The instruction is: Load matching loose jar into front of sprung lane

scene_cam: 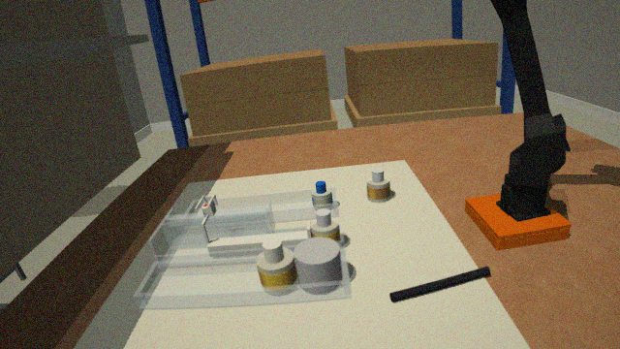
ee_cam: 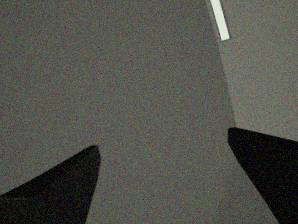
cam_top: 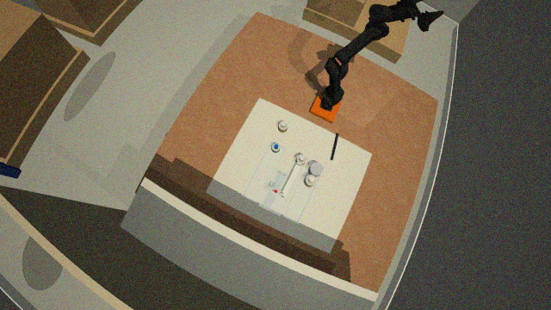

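The wide grey cylinder lies 760 mm below my gripper tip, 430 mm ahead of it and 130 mm to the right of it. The rest, counted from my gripper tip: black rod (780 mm below, 280 mm ahead, 80 mm to the right); then pusher plate (740 mm below, 520 mm ahead, 250 mm to the right); then yellow-banded jar (750 mm below, 490 mm ahead, 140 mm to the right).
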